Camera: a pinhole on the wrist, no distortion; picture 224 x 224 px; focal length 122.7 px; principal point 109.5 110.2 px. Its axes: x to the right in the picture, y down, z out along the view. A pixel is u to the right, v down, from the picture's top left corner.
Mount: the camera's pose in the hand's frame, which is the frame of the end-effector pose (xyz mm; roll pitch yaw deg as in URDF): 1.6 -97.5 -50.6 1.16 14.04 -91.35
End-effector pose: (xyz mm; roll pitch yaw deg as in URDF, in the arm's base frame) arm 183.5 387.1 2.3 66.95 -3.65 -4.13
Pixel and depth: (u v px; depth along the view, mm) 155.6 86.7 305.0
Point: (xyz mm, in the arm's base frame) 105.3 83.0 -175.3
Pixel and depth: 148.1 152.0 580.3
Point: 332.3 -224.1 -188.1
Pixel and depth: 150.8 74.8 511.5
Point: -3.8 -120.0 -204.1
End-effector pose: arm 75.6 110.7 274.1 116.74 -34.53 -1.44
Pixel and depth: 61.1 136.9 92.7
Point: 147.5 103.8 205.0
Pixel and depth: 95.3 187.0 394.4
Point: 434.0 -139.0 166.1
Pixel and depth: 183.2 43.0 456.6
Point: 172.3 31.8 -339.3
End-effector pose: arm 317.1 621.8 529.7 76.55 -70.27 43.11
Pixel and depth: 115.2 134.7 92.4
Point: 443.8 649.7 508.3
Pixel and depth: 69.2 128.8 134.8
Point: 440.6 587.8 526.4
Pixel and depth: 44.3 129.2 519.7
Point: 564.1 171.0 655.0
